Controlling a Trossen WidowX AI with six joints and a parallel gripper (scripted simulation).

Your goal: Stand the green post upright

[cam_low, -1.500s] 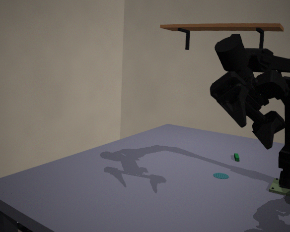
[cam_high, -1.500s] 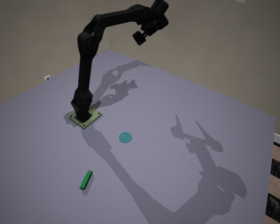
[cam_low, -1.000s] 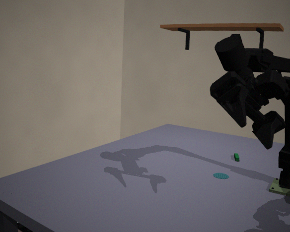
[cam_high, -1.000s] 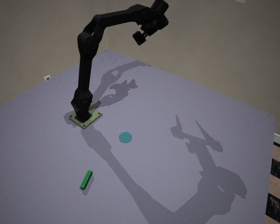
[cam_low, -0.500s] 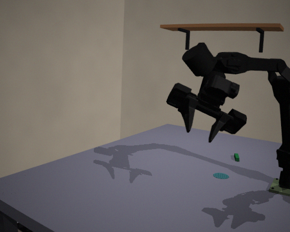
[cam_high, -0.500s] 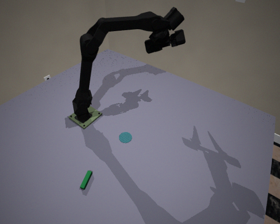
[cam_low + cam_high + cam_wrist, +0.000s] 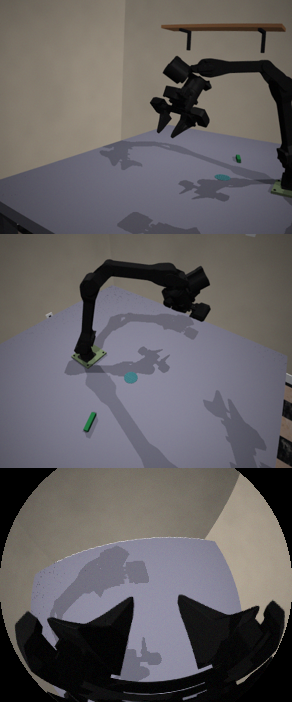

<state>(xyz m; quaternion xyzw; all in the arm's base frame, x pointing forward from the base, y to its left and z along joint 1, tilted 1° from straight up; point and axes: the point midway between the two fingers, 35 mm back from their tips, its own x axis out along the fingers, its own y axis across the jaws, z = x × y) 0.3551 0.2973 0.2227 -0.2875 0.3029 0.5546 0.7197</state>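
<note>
The green post is 12 cm behind my hand, 52 cm to the right of it and 23 cm below it. Also, from my hand: cyan circle 11 cm behind, 28 cm to the right, 23 cm below.
</note>
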